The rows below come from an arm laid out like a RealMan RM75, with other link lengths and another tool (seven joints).
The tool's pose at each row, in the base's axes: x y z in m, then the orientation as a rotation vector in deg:
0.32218 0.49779 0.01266 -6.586 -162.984 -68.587
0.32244 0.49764 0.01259 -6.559 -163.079 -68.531
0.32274 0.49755 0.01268 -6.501 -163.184 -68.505
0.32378 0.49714 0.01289 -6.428 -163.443 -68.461
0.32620 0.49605 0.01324 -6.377 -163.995 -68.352
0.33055 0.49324 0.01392 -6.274 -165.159 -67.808
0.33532 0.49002 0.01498 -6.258 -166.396 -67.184
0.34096 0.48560 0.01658 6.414 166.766 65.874
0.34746 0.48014 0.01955 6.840 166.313 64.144
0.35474 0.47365 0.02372 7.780 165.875 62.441
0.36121 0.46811 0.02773 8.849 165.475 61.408
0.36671 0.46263 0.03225 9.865 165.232 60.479
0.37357 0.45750 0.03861 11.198 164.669 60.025
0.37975 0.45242 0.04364 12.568 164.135 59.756
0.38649 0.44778 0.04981 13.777 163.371 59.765
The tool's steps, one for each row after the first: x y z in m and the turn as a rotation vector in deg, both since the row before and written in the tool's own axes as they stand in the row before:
-0.00027 -0.00013 -0.00006 0.055 -0.055 -0.042
-0.00030 0.00003 -0.00013 0.040 -0.064 -0.069
-0.00104 -0.00005 -0.00046 0.084 -0.186 -0.132
-0.00244 -0.00031 -0.00106 0.186 -0.420 -0.218
-0.00444 -0.00114 -0.00251 0.579 -0.788 -0.409
-0.00489 -0.00119 -0.00299 0.636 -0.854 -0.375
-0.00585 -0.00168 -0.00411 0.828 -1.017 -0.296
-0.00682 -0.00154 -0.00566 0.891 -1.100 -0.119
-0.00778 -0.00155 -0.00704 0.895 -1.166 0.213
-0.00703 -0.00107 -0.00617 0.521 -0.910 0.406
-0.00617 -0.00077 -0.00648 0.505 -0.719 0.440
-0.00760 0.00079 -0.00744 0.147 -0.881 0.623
-0.00699 -0.00003 -0.00636 0.049 -0.787 0.688
-0.00759 0.00117 -0.00678 -0.186 -0.857 0.573

